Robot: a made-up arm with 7 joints.
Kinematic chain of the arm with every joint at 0, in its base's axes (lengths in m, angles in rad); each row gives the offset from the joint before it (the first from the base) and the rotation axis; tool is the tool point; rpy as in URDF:
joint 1: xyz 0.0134 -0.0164 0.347 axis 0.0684 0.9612 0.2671
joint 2: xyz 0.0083 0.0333 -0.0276 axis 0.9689 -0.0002 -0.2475
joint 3: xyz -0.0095 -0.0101 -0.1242 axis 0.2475 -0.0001 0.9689
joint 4: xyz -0.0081 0.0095 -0.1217 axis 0.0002 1 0
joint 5: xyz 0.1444 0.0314 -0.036 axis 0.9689 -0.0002 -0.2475
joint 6: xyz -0.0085 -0.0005 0.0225 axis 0.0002 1 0
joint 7: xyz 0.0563 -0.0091 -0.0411 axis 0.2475 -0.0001 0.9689
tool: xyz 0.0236 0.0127 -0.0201 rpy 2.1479 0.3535 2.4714
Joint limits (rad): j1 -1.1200..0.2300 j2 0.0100..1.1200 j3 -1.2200..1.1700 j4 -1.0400..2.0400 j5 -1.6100..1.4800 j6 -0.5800..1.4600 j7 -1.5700..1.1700
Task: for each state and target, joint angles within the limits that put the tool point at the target. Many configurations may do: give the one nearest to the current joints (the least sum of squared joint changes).
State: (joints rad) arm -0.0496 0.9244 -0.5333 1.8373 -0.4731 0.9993 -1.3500
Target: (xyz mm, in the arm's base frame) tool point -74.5 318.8 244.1
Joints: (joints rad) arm 0.1178 1.1200 -0.6780 2.0400 -0.2067 1.3374 -1.2563
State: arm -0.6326 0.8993 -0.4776 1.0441 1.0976 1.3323 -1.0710
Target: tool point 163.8 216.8 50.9
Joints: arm -0.5145 0.4379 -0.3958 1.4330 0.9332 1.4600 -1.1767
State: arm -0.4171 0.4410 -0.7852 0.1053 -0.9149 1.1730 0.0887
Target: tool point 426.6 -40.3 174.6
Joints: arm -1.0586 0.3874 -0.6377 0.4520 -0.7032 0.6574 0.0713
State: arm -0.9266 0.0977 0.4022 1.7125 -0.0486 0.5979 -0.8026
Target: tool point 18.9 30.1 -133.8
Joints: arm -0.2672 0.0457 0.4181 1.6325 -0.0132 0.2491 -0.7275
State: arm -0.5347 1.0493 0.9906 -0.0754 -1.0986 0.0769 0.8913
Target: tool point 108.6 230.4 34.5
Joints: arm -0.0605 0.1828 0.9237 0.1135 -1.1080 0.2981 0.9765
